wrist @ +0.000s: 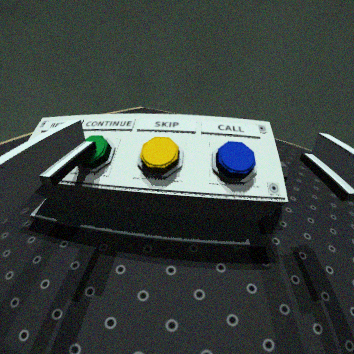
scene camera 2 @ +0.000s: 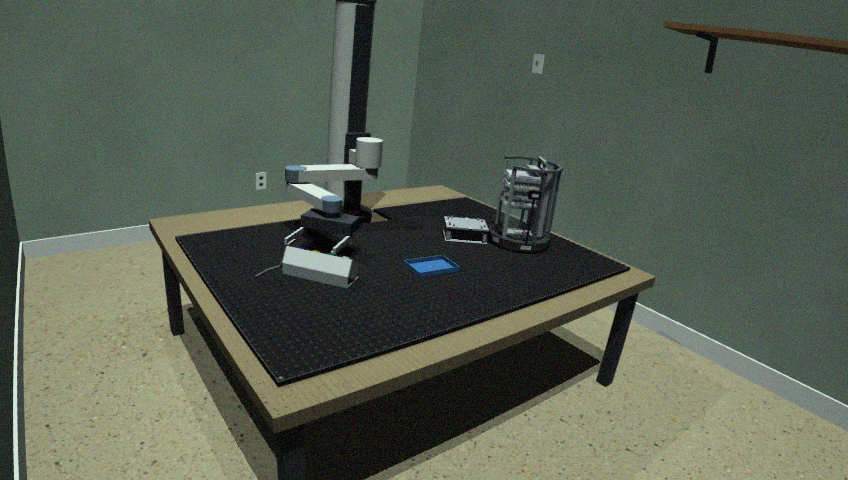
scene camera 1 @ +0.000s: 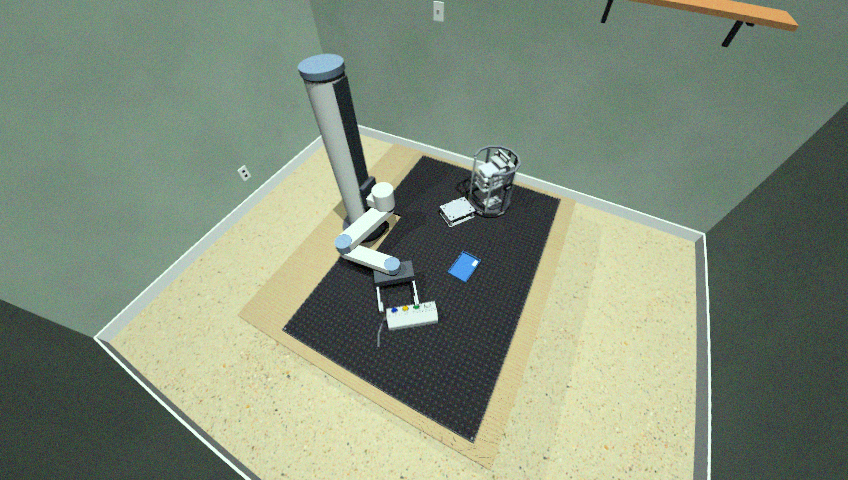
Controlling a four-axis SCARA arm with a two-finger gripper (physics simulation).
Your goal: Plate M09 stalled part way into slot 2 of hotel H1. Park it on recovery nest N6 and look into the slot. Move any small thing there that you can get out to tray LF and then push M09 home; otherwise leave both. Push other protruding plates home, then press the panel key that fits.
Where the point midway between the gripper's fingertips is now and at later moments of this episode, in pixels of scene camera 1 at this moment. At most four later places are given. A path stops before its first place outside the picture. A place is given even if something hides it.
My gripper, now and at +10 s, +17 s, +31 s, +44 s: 399,308; 397,300; 399,293; 467,192; 484,184
